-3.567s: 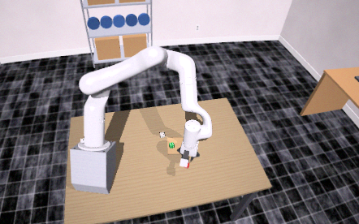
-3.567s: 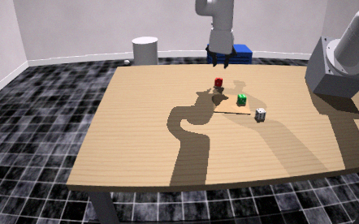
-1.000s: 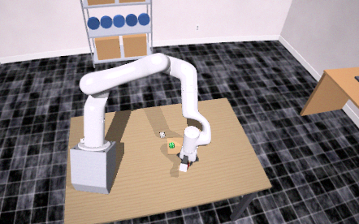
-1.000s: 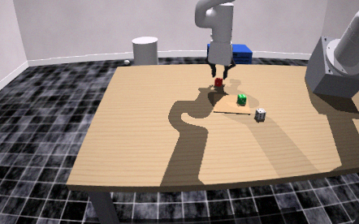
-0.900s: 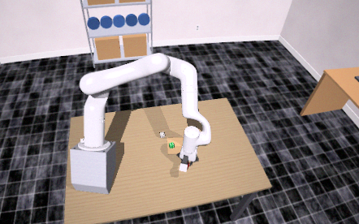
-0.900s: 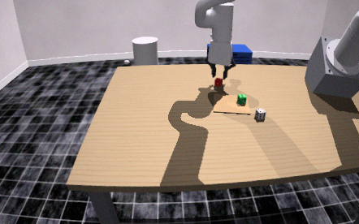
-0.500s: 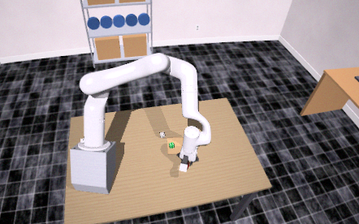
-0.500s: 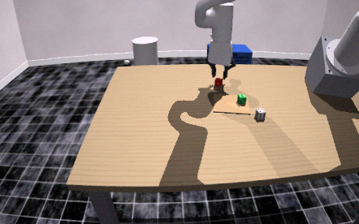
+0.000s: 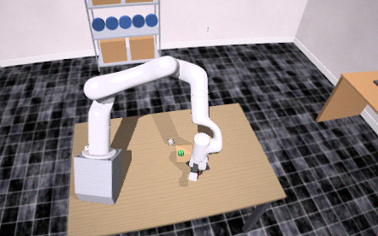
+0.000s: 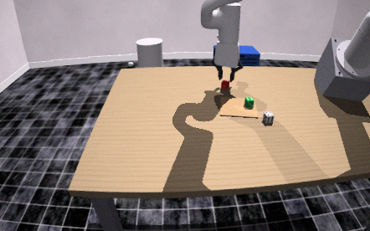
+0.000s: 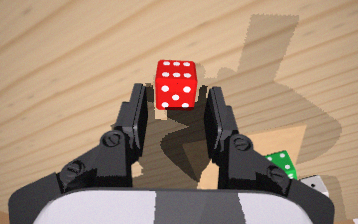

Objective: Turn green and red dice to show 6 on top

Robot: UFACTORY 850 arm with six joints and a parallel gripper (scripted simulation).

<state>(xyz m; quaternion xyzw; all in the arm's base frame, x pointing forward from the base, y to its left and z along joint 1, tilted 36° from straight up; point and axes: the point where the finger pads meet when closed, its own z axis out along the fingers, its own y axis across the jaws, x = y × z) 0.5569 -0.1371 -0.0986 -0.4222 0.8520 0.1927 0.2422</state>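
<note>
The red die is 4 cm below my hand. The rest, counted from my hand: tan mat: 1 cm behind, 17 cm to the left, 5 cm below; green die: 5 cm behind, 18 cm to the left, 4 cm below; white die: 9 cm behind, 28 cm to the left, 4 cm below.
</note>
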